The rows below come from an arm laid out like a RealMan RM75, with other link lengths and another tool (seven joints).
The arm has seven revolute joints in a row. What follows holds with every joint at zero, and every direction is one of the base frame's. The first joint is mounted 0.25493 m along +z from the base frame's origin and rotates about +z. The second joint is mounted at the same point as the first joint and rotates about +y. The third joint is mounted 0.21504 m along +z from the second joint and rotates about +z. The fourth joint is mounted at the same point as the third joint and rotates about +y. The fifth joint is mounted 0.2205 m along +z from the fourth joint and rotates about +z. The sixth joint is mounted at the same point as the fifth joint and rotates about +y. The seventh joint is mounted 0.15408 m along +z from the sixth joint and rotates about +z. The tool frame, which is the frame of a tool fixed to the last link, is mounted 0.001 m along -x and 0.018 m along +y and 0.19 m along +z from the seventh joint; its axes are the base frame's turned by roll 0.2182, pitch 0 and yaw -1.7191 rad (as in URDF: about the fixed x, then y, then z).
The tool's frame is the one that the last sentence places.
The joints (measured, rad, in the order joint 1, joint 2, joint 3, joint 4, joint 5, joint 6, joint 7), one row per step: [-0.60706 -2.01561 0.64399 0.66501 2.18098 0.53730 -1.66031]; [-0.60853 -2.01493 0.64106 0.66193 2.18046 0.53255 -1.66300]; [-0.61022 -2.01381 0.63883 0.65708 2.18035 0.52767 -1.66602]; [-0.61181 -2.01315 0.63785 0.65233 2.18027 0.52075 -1.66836]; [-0.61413 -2.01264 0.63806 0.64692 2.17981 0.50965 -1.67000]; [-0.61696 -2.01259 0.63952 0.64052 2.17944 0.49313 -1.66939]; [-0.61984 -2.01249 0.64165 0.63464 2.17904 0.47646 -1.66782]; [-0.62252 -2.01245 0.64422 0.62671 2.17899 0.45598 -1.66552]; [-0.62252 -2.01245 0.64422 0.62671 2.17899 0.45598 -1.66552]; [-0.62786 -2.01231 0.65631 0.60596 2.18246 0.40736 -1.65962]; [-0.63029 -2.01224 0.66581 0.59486 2.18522 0.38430 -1.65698]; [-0.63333 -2.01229 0.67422 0.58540 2.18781 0.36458 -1.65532]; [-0.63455 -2.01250 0.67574 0.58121 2.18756 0.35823 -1.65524]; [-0.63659 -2.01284 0.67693 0.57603 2.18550 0.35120 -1.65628]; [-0.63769 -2.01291 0.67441 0.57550 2.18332 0.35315 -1.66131]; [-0.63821 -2.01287 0.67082 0.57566 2.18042 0.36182 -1.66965]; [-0.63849 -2.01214 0.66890 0.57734 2.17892 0.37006 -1.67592]
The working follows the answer.
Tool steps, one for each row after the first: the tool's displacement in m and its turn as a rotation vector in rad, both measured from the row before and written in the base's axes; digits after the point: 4 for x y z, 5 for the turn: [-0.0010 0.0004 0.0012 0.00547 -0.00301 0.00419]; [-0.0013 0.0002 0.0006 0.00401 -0.00308 0.00484]; [-0.0014 0.0002 0.0006 0.00425 -0.00116 0.00486]; [-0.0017 0.0007 0.0011 0.00611 0.00131 0.00526]; [-0.0023 0.0010 0.0016 0.00768 0.00575 0.00599]; [-0.0021 0.0011 0.0018 0.00733 0.00733 0.00510]; [-0.0033 0.0007 0.0019 0.00810 0.00933 0.00744]; [0.0000 0.0000 0.0000 0.00000 0.00000 0.00000]; [-0.0083 0.0004 0.0022 0.01126 0.02823 0.01716]; [-0.0038 -0.0002 -0.0003 0.00114 0.01587 0.00728]; [-0.0026 0.0002 -0.0003 0.00085 0.01351 0.00518]; [-0.0009 -0.0001 -0.0004 0.00104 0.00177 0.00266]; [-0.0006 0.0002 -0.0006 0.00253 -0.00108 0.00307]; [0.0008 0.0004 -0.0002 0.00323 -0.00877 0.00105]; [0.0017 0.0000 -0.0015 0.00105 -0.01580 0.00031]; [0.0018 0.0003 -0.0007 -0.00004 -0.01046 -0.00146]
Tool pose at each row, in the base's axes (x y z in m, rotation vector in rad; rounded; the steps above come from the unrounded poses): [-0.3864 0.5874 0.0402 -0.47981 -2.17750 -0.91610]; [-0.3874 0.5878 0.0414 -0.47134 -2.17739 -0.92085]; [-0.3887 0.5880 0.0420 -0.46281 -2.17816 -0.92374]; [-0.3901 0.5882 0.0425 -0.45485 -2.17706 -0.92605]; [-0.3918 0.5889 0.0437 -0.44647 -2.17268 -0.92907]; [-0.3941 0.5899 0.0453 -0.43819 -2.16345 -0.93148]; [-0.3962 0.5909 0.0471 -0.43170 -2.15294 -0.93335]; [-0.3995 0.5916 0.0490 -0.42300 -2.14026 -0.93387]; [-0.3995 0.5916 0.0490 -0.42300 -2.14026 -0.93387]; [-0.4077 0.5920 0.0512 -0.40931 -2.10902 -0.92467]; [-0.4115 0.5918 0.0509 -0.40686 -2.09421 -0.91555]; [-0.4141 0.5919 0.0507 -0.40594 -2.08163 -0.90827]; [-0.4150 0.5918 0.0503 -0.40320 -2.07955 -0.90709]; [-0.4156 0.5920 0.0497 -0.39816 -2.07927 -0.90823]; [-0.4148 0.5924 0.0495 -0.39200 -2.08556 -0.91414]; [-0.4131 0.5924 0.0480 -0.38505 -2.09936 -0.92087]; [-0.4114 0.5927 0.0473 -0.38260 -2.10887 -0.92555]

